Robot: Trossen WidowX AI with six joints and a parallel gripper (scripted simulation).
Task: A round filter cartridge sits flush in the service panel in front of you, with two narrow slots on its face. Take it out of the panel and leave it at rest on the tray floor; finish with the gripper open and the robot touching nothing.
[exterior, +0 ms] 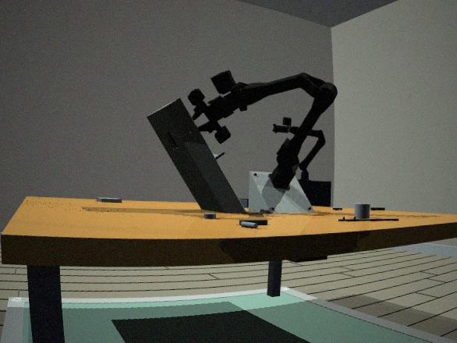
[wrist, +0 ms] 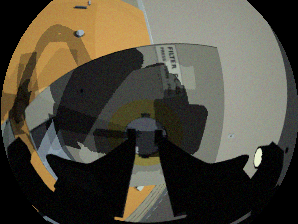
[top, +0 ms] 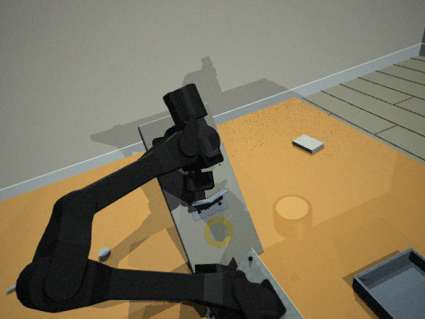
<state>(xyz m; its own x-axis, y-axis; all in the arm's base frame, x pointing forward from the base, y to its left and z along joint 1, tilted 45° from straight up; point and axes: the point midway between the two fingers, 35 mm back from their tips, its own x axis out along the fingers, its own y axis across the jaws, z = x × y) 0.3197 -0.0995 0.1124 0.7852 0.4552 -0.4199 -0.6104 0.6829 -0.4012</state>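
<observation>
Right now my gripper tip is 2 cm short of the round filter cartridge and 2 cm above it. From my gripper tip the other things lie so: panel (3 cm behind, 9 cm below); ledge (8 cm behind, 10 cm below); grey disc (4 cm ahead, 29 cm to the left, 24 cm below).
</observation>
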